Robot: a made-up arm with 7 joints.
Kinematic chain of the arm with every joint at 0, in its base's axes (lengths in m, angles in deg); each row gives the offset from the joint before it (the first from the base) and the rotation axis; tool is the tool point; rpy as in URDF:
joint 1: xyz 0 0 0.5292 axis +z
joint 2: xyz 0 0 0 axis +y
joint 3: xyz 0 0 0.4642 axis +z
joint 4: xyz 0.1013 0 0 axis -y
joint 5: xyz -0.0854 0 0.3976 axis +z
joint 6: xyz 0 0 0 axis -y
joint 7: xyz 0.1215 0 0 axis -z
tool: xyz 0 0 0 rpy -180 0 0
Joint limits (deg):
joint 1: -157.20..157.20
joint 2: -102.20..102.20
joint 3: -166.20..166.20
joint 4: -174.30..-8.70
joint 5: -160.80..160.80
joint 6: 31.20..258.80
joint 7: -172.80..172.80
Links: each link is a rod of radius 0.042 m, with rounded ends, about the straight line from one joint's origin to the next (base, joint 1, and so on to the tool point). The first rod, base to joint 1, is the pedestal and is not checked.
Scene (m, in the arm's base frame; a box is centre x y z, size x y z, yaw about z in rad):
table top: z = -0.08
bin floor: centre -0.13 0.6 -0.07 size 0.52 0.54 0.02 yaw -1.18
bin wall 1: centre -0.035 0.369 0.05 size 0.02 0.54 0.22 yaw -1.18
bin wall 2: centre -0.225 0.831 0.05 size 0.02 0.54 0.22 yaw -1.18
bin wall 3: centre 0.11 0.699 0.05 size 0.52 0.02 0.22 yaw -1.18
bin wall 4: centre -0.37 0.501 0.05 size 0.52 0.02 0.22 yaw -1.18
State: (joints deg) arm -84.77 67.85 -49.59 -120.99 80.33 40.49 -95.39
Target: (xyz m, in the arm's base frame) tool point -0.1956 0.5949 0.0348
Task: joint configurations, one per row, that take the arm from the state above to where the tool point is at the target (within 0.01 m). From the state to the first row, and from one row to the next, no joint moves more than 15 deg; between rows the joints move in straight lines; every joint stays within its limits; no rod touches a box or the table.
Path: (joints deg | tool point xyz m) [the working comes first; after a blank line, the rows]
Joints at the target: 61.44 102.20 41.97 -92.97 89.86 50.90 -95.39
Straight joint move there: touches bin floor, bin wall 1, bin wall 3, the table top.

1: -74.14 66.03 -34.85 -117.96 78.15 40.91 -96.32 | -0.1027 -0.5271 0.1884
2: -63.51 64.21 -20.10 -114.92 75.97 41.32 -97.24 | 0.1386 -0.5241 0.1665
3: -52.88 62.39 -5.36 -111.89 73.79 41.74 -98.17 | 0.3698 -0.4329 0.1794
4: -42.25 60.57 9.38 -108.86 71.61 42.16 -99.09 | 0.5543 -0.2634 0.2273
5: -31.62 58.75 24.13 -105.83 69.43 42.57 -100.02 | 0.6621 -0.0405 0.3077
6: -17.64 63.81 29.18 -107.04 72.08 42.81 -99.25 | 0.6264 0.1739 0.2812
7: -3.65 68.87 34.23 -108.26 74.73 43.05 -98.48 | 0.5263 0.3627 0.2634
8: 10.33 73.93 39.28 -109.48 77.39 43.29 -97.70 | 0.3754 0.5075 0.2541
9: 24.31 78.99 44.34 -110.70 80.04 43.52 -96.93 | 0.1916 0.5966 0.2528
10: 38.30 84.04 49.39 -111.92 82.70 43.76 -96.16 | -0.0051 0.6252 0.2588
11: 52.28 89.10 54.44 -113.14 85.35 44.00 -95.39 | -0.1956 0.5949 0.2710
12: 56.86 95.65 48.21 -103.05 87.60 47.45 -95.39 | -0.1987 0.6062 0.1532
13: 61.44 102.20 41.97 -92.97 89.86 50.90 -95.39 | -0.1956 0.5949 0.0348

